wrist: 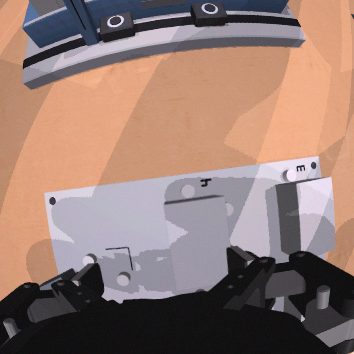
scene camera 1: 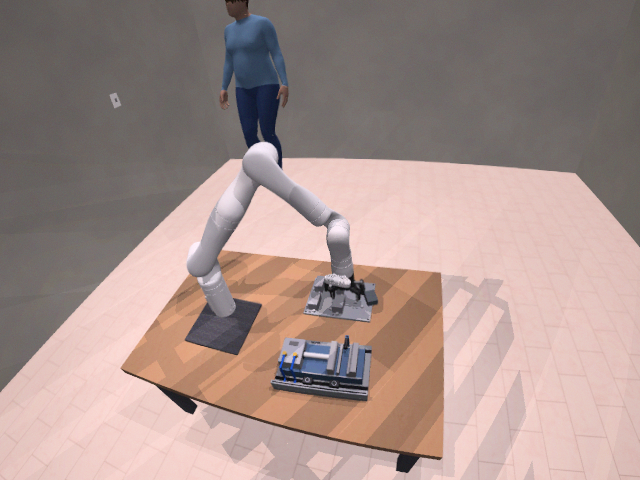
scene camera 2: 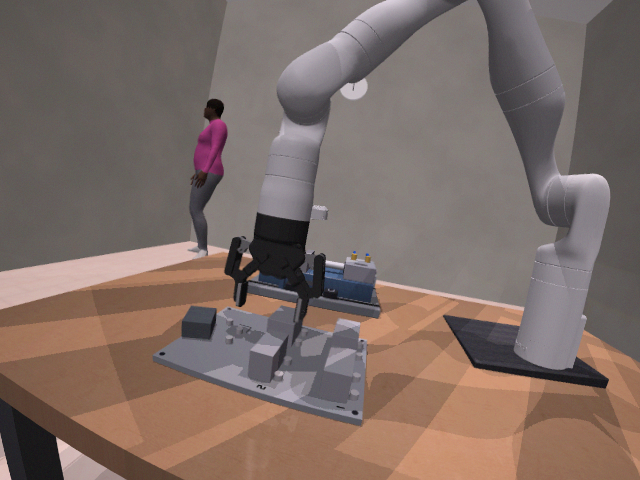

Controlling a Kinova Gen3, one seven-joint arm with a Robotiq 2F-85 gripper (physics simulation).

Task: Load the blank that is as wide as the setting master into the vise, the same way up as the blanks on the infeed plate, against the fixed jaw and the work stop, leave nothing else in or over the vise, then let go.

Observation:
The pictures show: the gripper, a setting master, a grey infeed plate and a blue vise body.
The gripper is seen too in the wrist view.

